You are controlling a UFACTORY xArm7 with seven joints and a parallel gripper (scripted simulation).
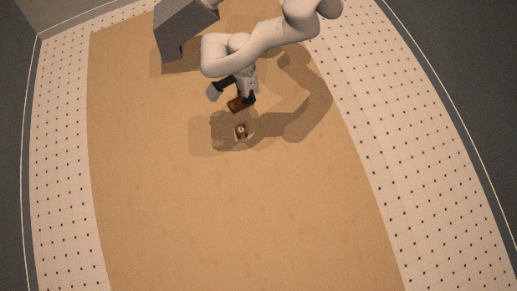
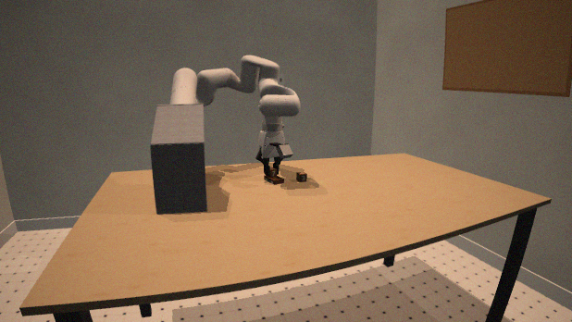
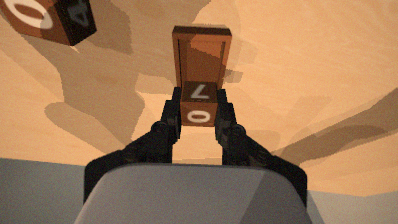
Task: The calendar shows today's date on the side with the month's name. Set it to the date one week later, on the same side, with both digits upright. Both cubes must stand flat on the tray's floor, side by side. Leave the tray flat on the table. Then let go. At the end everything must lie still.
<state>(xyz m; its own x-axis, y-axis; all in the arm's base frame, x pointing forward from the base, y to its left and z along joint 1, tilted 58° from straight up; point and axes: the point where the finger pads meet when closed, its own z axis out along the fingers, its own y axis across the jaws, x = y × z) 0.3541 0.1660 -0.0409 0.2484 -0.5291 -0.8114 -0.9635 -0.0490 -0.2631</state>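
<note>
My gripper is now 30 mm above the brown tray and 20 mm to the left of it.
</note>
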